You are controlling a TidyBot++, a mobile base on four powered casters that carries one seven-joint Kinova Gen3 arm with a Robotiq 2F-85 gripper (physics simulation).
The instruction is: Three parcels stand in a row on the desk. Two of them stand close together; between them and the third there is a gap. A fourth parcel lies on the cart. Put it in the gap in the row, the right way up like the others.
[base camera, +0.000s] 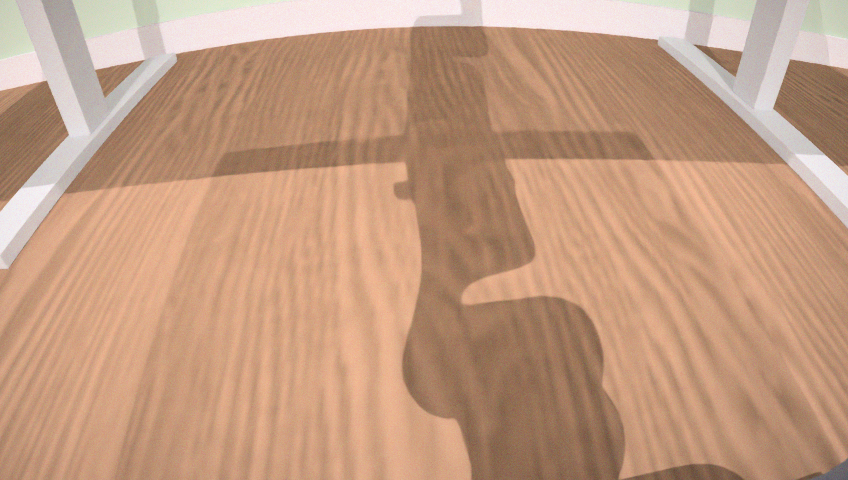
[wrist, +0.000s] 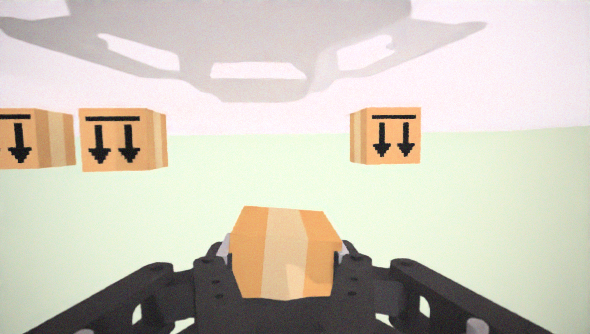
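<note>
The wrist view is upside down: the white desk top is at its top. Two parcels stand close together at the left, the outer one cut off by the edge. The third parcel stands at the right, across the gap. Black arrows on their faces point away from the desk top. My gripper is shut on the fourth parcel, orange with a pale tape strip; no arrows show on its visible faces. In the picture it is below the gap, between the inner parcels, apart from them. The cart does not show.
In the base view, white desk legs stand at left and right on long feet. The arm's shadow lies on the wood floor between them. A green wall is behind the desk.
</note>
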